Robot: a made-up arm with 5 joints.
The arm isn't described. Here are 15 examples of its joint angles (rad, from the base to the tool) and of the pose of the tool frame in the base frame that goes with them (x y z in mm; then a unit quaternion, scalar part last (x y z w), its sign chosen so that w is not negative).
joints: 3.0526 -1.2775 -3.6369 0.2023 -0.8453
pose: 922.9 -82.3 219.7 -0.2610 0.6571 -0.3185 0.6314
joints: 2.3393 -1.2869 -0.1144 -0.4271 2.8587
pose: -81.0 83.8 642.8 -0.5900 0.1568 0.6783 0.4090
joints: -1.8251 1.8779 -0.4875 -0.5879 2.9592
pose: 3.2 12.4 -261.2 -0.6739 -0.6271 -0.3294 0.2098
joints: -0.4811 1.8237 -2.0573 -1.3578 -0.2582
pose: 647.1 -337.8 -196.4 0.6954 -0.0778 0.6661 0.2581
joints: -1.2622 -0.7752 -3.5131 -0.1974 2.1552
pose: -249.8 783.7 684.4 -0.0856 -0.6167 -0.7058 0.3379
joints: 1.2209 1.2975 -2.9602 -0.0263 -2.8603
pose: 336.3 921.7 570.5 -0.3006 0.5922 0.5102 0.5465
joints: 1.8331 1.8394 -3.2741 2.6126 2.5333
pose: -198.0 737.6 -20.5 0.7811 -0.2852 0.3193 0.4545
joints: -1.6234 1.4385 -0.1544 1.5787 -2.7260
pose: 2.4 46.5 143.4 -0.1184 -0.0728 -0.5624 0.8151
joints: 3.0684 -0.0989 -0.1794 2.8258 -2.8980
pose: -93.9 6.9 413.4 -0.2890 0.0462 -0.9527 0.0814
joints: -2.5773 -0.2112 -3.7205 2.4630 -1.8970
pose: 204.0 129.1 1057.5 0.6997 -0.2476 -0.4142 0.5268
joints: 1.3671 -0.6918 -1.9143 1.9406 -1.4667
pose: 13.2 64.0 1058.0 0.1449 0.9340 0.3262 0.0163
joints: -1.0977 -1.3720 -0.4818 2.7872 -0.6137
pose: -41.9 81.8 510.5 -0.8670 0.2140 0.2950 0.3397
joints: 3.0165 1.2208 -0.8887 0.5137 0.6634
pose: -375.0 47.2 -226.5 0.3503 0.8419 0.1091 0.3956
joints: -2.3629 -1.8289 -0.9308 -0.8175 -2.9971
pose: 379.6 374.5 748.4 -0.2053 -0.0674 -0.8742 0.4349
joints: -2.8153 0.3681 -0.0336 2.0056 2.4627
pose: -32.6 -11.0 263.8 0.3419 0.1879 0.9065 0.1615
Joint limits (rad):
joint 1: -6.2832..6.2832
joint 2: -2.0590..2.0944
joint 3: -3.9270..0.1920
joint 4: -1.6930..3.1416
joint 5: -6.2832..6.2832
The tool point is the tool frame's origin. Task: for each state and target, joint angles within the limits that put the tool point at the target. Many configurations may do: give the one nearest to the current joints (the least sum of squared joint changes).
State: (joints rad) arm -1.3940 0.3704 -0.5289 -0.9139 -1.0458
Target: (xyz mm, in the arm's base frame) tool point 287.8 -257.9 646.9
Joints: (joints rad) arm -0.7307 -0.3132 -0.4683 -1.1599 -1.0458
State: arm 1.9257 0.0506 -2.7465 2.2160 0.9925
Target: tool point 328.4 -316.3 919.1
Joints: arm 2.3750 -0.7552 -3.1831 2.8954 0.9925
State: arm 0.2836 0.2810 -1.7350 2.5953 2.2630
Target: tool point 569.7 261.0 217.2
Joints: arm 0.4296 0.8229 -1.6320 2.4436 2.2630
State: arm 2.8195 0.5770 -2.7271 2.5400 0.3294
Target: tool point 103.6 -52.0 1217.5
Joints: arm 2.6764 -0.2844 -3.1180 1.8668 0.3294
